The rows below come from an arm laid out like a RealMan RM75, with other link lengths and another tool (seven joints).
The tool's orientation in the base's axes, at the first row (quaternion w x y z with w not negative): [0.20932 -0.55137 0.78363 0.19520]
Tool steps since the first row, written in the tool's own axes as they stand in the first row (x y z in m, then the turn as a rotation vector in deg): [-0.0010 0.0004 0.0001 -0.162 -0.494 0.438]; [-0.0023 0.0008 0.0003 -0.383 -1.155 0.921]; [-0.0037 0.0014 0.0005 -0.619 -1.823 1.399]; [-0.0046 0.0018 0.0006 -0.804 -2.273 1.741]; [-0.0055 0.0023 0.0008 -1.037 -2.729 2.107]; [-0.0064 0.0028 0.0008 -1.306 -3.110 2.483]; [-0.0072 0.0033 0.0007 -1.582 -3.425 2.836]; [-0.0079 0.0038 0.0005 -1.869 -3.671 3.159]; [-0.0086 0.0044 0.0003 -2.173 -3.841 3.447]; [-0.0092 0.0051 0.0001 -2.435 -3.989 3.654]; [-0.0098 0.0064 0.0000 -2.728 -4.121 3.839]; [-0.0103 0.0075 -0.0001 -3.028 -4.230 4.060]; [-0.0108 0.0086 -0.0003 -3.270 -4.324 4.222]
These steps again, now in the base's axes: [-0.0001 0.0010 0.0005 0.566 0.206 -0.315]; [0.0000 0.0022 0.0011 1.313 0.429 -0.649]; [-0.0001 0.0036 0.0017 2.071 0.660 -0.970]; [-0.0002 0.0045 0.0021 2.591 0.846 -1.190]; [-0.0004 0.0055 0.0025 3.135 1.081 -1.403]; [-0.0006 0.0063 0.0030 3.619 1.373 -1.600]; [-0.0009 0.0071 0.0036 4.041 1.678 -1.769]; [-0.0011 0.0076 0.0042 4.397 1.999 -1.902]; [-0.0015 0.0083 0.0048 4.683 2.337 -1.990]; [-0.0020 0.0089 0.0053 4.926 2.607 -2.032]; [-0.0031 0.0097 0.0058 5.161 2.894 -2.037]; [-0.0040 0.0104 0.0062 5.381 3.213 -2.067]; [-0.0049 0.0110 0.0068 5.561 3.459 -2.078]
